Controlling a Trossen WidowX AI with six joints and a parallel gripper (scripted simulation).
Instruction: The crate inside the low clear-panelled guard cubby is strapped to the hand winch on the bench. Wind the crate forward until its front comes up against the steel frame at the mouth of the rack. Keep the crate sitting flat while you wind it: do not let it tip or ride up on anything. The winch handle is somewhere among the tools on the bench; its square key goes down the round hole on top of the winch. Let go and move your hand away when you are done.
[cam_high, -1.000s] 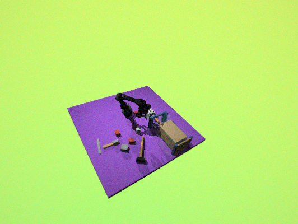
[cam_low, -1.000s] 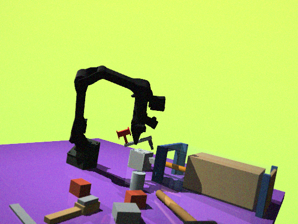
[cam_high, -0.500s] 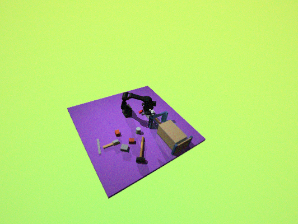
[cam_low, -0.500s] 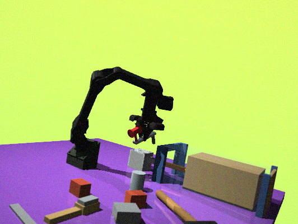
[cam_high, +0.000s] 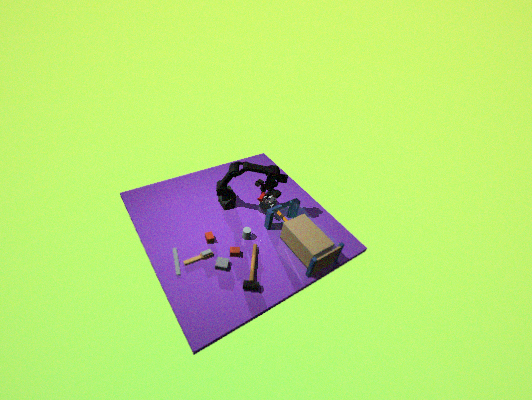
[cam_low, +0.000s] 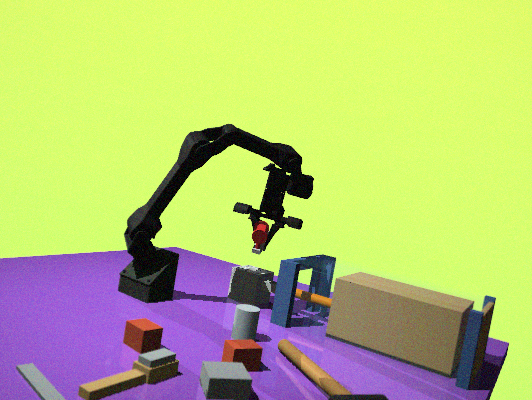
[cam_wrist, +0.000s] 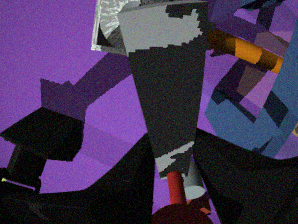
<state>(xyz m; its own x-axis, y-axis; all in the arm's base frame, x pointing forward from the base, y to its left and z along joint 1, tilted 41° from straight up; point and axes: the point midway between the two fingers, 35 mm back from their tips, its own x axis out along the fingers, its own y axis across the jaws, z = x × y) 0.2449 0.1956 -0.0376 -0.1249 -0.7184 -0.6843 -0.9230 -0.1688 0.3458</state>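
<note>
Right now my gripper tip is 5 cm to the left of the red knob, 3 cm below it and 2 cm short of it. Round my gripper tip: grey winch: 14 cm below, 7 cm to the left, 7 cm behind; grey block: 46 cm to the right, 24 cm ahead, 16 cm below; winch handle: 2 cm above.
</note>
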